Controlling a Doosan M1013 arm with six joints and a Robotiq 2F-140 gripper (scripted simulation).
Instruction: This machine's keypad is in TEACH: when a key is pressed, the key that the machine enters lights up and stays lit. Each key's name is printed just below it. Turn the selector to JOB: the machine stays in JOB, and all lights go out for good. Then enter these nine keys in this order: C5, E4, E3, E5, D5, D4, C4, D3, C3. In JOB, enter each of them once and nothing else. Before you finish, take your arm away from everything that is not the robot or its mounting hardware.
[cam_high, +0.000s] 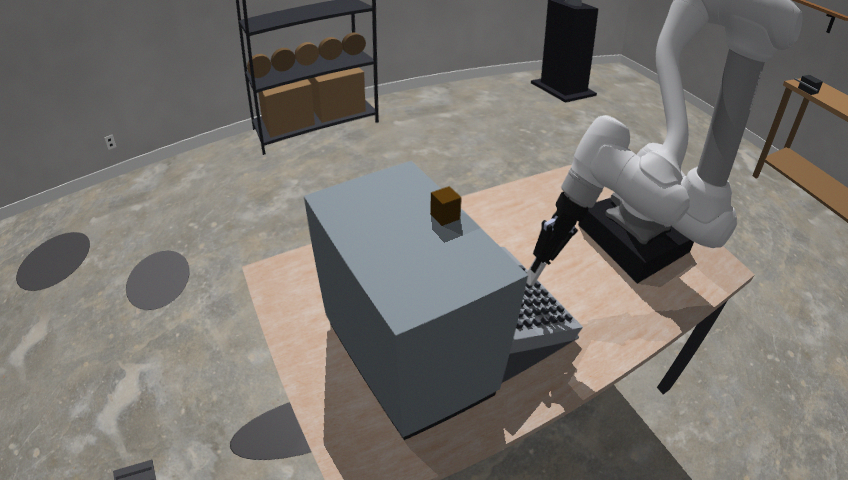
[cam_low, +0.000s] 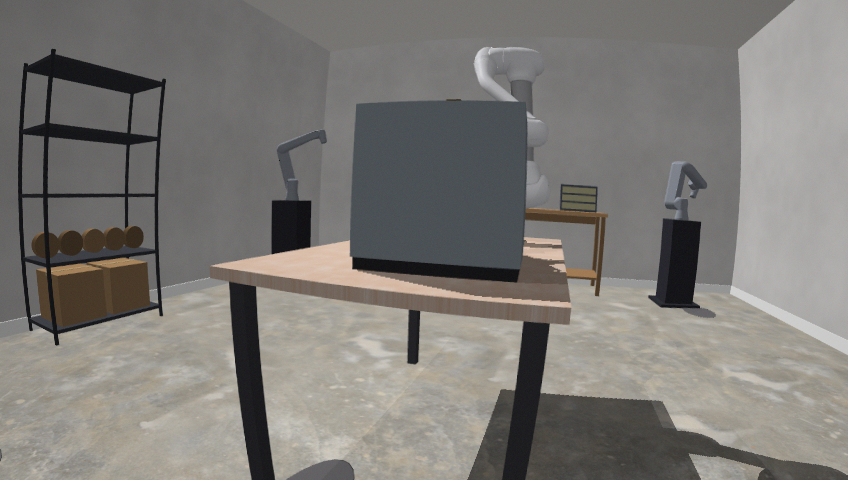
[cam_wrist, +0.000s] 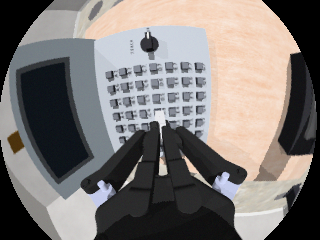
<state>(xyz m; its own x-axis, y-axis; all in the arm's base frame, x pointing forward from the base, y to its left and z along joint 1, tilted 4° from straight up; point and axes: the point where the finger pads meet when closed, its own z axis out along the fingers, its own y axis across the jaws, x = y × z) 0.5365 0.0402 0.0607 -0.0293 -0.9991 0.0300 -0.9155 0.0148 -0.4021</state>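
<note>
Now: hand 7 cm short of the key C3, 4 cm above it and 3 cm to the right of it. The rest, counted from my hand: black selector knob: 17 cm to the right, 5 cm below, 3 cm ahead; then keypad: 9 cm below, 6 cm ahead, 5 cm to the right.
</note>
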